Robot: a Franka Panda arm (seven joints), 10 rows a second.
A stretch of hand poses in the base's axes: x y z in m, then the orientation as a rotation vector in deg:
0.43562 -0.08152 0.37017 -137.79 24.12 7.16
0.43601 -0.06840 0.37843 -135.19 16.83 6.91
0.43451 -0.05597 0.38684 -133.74 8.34 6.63
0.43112 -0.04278 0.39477 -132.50 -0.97 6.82
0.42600 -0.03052 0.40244 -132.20 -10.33 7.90
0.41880 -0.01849 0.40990 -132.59 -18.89 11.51
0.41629 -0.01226 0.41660 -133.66 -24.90 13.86
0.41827 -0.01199 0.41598 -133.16 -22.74 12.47
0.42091 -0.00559 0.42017 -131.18 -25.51 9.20
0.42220 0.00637 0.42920 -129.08 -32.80 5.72
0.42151 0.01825 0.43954 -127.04 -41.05 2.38
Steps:
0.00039 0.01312 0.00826 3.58 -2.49 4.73
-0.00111 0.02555 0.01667 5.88 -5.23 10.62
-0.00450 0.03874 0.02460 7.68 -7.79 17.40
-0.00962 0.05100 0.03227 8.18 -9.55 24.64
-0.01682 0.06303 0.03973 7.75 -9.03 32.02
-0.01933 0.06926 0.04643 6.36 -8.65 37.15
-0.01735 0.06953 0.04581 6.97 -9.22 35.17
-0.01471 0.07593 0.05000 8.48 -12.62 36.32
-0.01342 0.08789 0.05903 9.42 -17.36 40.84
-0.01411 0.09977 0.06937 9.79 -22.21 46.19

